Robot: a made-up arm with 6 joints. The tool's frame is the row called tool. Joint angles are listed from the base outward.
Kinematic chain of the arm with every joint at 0, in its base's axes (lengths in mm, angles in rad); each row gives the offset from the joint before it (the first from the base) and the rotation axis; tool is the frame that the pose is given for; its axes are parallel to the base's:
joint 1: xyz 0 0 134 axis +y
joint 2: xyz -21 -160 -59 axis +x
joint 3: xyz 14 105 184 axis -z
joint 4: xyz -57 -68 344 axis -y
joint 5: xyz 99 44 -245 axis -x
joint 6: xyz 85 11 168 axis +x
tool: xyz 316 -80 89
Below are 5 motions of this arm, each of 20 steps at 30 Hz.
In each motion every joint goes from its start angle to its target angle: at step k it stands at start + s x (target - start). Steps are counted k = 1, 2, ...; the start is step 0. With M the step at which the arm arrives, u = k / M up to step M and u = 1 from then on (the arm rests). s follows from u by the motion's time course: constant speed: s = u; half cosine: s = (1 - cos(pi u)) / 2; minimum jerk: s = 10 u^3 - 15 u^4 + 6 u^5.
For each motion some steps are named. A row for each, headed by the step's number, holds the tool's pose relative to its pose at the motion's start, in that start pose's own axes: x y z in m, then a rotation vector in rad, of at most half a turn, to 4 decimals.
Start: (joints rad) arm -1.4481 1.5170 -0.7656 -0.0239 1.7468 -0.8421
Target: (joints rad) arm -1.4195 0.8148 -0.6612 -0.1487 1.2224 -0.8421
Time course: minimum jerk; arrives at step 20
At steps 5, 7, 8, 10, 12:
5: 0.0100 0.0118 0.0329 0.0022 -0.0445 0.0475
7: 0.0215 0.0299 0.0737 0.0045 -0.0961 0.1116
8: 0.0278 0.0429 0.0985 0.0056 -0.1255 0.1536
10: 0.0396 0.0762 0.1515 0.0065 -0.1825 0.2514
12: 0.0480 0.1153 0.2010 0.0049 -0.2275 0.3545

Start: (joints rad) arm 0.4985 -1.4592 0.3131 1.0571 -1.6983 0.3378
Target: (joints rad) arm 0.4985 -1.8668 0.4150 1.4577 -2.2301 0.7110
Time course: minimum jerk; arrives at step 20
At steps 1, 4, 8, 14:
1: 0.0002 0.0001 -0.0005 0.0007 0.0006 0.0004
4: 0.0104 0.0027 -0.0251 0.0364 0.0293 0.0190
8: 0.0493 0.0137 -0.1482 0.2039 0.1758 0.0835
14: 0.0690 0.0267 -0.4395 0.5502 0.5254 0.0957

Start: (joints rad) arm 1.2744 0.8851 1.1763 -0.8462 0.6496 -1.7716
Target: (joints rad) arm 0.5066 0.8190 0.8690 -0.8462 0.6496 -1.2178
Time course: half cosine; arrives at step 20
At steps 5, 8, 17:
5: -0.0344 -0.0101 0.0117 0.0232 -0.0646 -0.1227
8: -0.0848 -0.0152 0.0244 0.0535 -0.1631 -0.2829
17: -0.2384 0.0304 0.0351 0.1208 -0.5282 -0.7131

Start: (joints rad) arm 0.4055 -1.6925 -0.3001 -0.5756 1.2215 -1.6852
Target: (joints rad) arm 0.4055 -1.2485 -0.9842 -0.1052 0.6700 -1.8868
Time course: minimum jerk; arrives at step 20
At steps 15, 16, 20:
15: -0.2873 -0.1052 -0.3392 0.3859 0.3239 -0.8899
16: -0.3102 -0.1008 -0.3542 0.4081 0.3376 -0.9384
20: -0.3399 -0.0933 -0.3727 0.4361 0.3545 -1.0006

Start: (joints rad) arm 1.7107 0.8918 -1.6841 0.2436 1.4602 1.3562
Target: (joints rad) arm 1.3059 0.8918 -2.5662 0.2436 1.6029 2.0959
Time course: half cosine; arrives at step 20
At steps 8, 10, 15, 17, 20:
8: -0.0644 0.2127 -0.0132 0.2201 0.0229 0.4227
10: -0.1160 0.2982 -0.0240 0.3152 0.0701 0.6097
15: -0.2803 0.4548 -0.0570 0.5142 0.2641 1.0215
17: -0.3317 0.4843 -0.0667 0.5599 0.3341 1.1228
20: -0.3635 0.4992 -0.0726 0.5855 0.3794 1.1814

